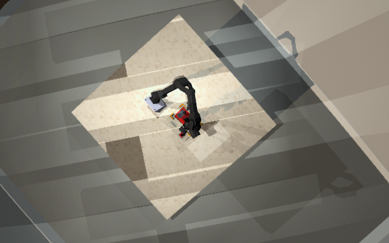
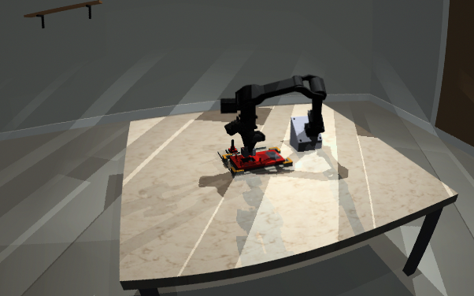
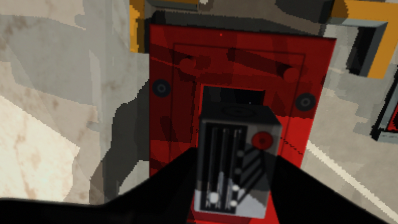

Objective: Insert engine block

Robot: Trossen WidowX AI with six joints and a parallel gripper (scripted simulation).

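The grey-white engine block is 10 mm below my gripper tip.
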